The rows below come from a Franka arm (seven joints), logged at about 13 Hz.
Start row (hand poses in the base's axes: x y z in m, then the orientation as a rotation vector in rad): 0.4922 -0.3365 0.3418 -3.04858 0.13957 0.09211
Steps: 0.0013 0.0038 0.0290 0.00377 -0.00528 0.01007; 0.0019 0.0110 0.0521 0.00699 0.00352 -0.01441; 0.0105 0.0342 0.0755 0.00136 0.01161 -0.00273; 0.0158 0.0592 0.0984 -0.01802 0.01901 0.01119; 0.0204 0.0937 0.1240 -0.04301 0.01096 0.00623; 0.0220 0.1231 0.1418 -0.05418 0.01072 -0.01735; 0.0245 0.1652 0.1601 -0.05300 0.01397 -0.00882; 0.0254 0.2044 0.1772 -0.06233 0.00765 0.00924; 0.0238 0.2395 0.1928 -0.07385 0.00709 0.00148; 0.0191 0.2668 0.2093 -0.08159 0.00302 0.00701; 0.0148 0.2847 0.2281 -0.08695 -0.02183 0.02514
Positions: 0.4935 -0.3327 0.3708 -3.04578 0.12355 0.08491; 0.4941 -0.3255 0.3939 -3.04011 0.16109 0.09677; 0.5027 -0.3023 0.4173 -3.04686 0.14441 0.10969; 0.5080 -0.2773 0.4402 -3.06741 0.12535 0.12129; 0.5126 -0.2428 0.4658 -3.09200 0.13456 0.10765; 0.5142 -0.2134 0.4836 -3.10068 0.17203 0.10520; 0.5167 -0.1713 0.5019 -3.10041 0.15894 0.11088; 0.5176 -0.1321 0.5190 -3.11159 0.13134 0.10197; 0.5160 -0.0970 0.5346 -3.12233 0.14438 0.10008; 0.5113 -0.0697 0.5511 -3.13062 0.13616 0.09377; 0.5070 -0.0518 0.5699 -3.13745 0.10648 0.05587
